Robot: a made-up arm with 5 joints.
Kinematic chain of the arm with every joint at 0, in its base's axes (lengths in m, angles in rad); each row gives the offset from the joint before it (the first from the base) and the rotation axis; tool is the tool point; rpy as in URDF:
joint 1: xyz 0.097 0 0.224 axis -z
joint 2: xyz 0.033 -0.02 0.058 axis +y
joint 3: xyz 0.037 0 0.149 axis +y
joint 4: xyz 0.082 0 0.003 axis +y
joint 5: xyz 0.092 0.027 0 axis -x
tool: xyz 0 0 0 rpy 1.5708 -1.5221 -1.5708
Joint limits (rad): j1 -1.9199..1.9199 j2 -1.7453..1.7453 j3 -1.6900..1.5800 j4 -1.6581..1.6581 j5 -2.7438..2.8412
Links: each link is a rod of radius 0.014 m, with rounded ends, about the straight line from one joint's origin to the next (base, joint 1, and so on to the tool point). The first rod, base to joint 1, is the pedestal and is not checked.
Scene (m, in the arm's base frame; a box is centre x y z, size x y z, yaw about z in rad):
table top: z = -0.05
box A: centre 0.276 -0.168 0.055 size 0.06 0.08 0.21 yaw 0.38
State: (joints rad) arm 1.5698 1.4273 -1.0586 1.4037 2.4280
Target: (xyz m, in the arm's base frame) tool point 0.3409 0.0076 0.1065
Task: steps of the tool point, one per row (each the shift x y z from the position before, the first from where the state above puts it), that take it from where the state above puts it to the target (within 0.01 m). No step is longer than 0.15 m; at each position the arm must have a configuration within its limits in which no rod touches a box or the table.
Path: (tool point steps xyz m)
1: 0.0510 -0.0444 0.0411
2: 0.0616 -0.0199 0.0629
3: 0.0584 0.0137 0.0776
4: 0.0675 0.0595 -0.0679
5: 0.0354 0.0820 -0.0625
6: -0.0020 0.0869 -0.0533
7: -0.0352 0.0747 -0.0412

